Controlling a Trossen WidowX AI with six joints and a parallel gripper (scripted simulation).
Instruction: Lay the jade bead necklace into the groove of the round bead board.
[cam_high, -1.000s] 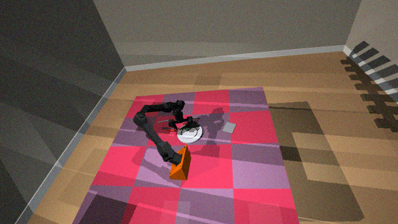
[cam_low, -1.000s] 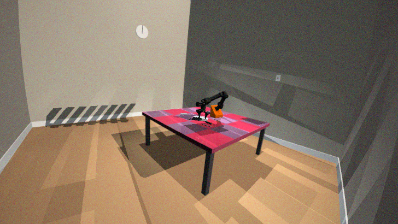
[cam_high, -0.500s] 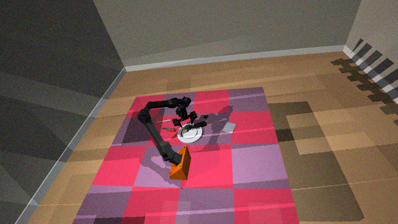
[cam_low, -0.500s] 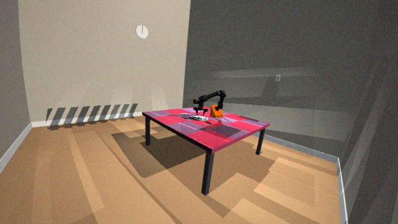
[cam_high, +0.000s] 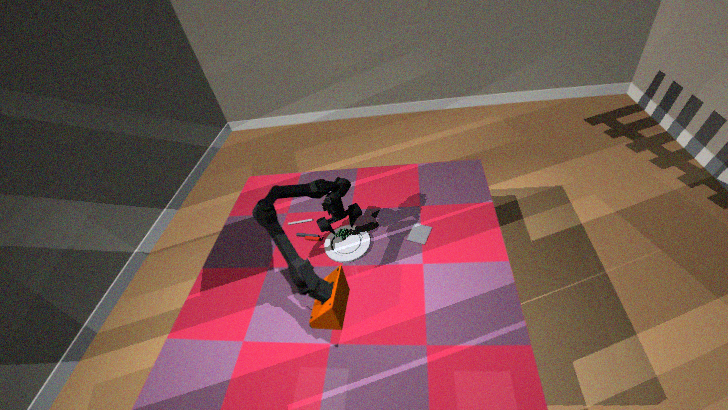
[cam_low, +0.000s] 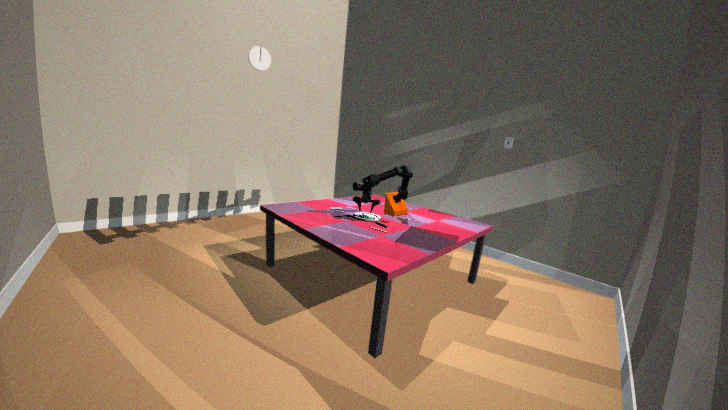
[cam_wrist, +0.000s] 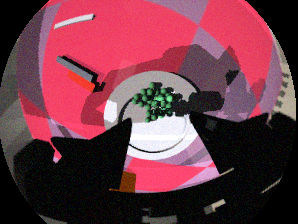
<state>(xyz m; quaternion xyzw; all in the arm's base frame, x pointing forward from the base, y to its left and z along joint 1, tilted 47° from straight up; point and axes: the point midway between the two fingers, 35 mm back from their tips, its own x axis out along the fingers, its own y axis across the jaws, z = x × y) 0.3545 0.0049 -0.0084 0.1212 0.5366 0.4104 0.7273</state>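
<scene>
Now: the round white bead board 4 cm below my gripper tip, 4 cm behind it and 1 cm to the right of it. Round my gripper tip: red-handled tool 16 cm to the left, 4 cm below, 1 cm ahead; flat grey pad 32 cm to the right, 4 cm below; thin white rod 23 cm to the left, 11 cm ahead, 4 cm below.
</scene>
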